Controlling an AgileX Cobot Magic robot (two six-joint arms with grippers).
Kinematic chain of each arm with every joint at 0, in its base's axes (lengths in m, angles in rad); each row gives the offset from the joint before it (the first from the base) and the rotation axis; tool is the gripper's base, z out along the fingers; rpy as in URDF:
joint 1: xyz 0 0 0.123 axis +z
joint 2: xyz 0 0 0 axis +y
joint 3: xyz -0.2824 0 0.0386 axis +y
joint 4: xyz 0.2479 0 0.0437 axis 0.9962 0 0.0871
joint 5: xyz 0 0 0 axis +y
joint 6: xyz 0.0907 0 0.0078 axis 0.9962 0 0.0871
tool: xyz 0 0 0 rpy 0 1.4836 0
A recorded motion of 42 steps. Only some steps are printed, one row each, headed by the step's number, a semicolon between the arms.
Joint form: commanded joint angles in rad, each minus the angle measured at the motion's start. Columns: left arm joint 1, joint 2, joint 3, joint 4, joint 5, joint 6; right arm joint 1, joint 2, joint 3, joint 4, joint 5, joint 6.
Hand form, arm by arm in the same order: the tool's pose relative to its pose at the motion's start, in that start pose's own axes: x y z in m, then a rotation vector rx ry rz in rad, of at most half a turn. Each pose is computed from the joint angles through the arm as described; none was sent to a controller.
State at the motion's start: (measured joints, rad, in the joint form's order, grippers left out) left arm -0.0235 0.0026 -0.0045 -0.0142 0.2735 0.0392; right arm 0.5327 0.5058 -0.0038 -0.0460 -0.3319 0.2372
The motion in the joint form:
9: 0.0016 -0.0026 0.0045 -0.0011 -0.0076 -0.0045; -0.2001 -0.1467 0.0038 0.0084 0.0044 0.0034
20: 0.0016 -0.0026 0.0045 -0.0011 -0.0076 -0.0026; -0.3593 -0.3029 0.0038 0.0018 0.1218 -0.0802
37: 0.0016 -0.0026 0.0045 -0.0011 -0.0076 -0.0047; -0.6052 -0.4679 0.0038 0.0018 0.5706 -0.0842
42: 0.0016 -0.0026 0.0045 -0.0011 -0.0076 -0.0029; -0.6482 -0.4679 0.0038 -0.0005 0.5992 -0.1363
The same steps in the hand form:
9: 0.0007 0.0001 0.0002 -0.0015 -0.0057 -0.0059; -0.0141 -0.0150 -0.0159 0.1717 -0.1757 0.0122
20: 0.0007 0.0001 0.0002 -0.0015 -0.0057 -0.0040; -0.0162 -0.0232 -0.0331 0.3344 -0.2295 -0.0829
37: 0.0007 0.0001 0.0002 -0.0015 -0.0057 -0.0061; 0.0130 -0.0376 -0.0526 0.6334 0.0069 0.0017
42: 0.0007 0.0001 0.0002 -0.0015 -0.0057 -0.0043; 0.0153 -0.0399 -0.0544 0.6793 0.0455 -0.0347

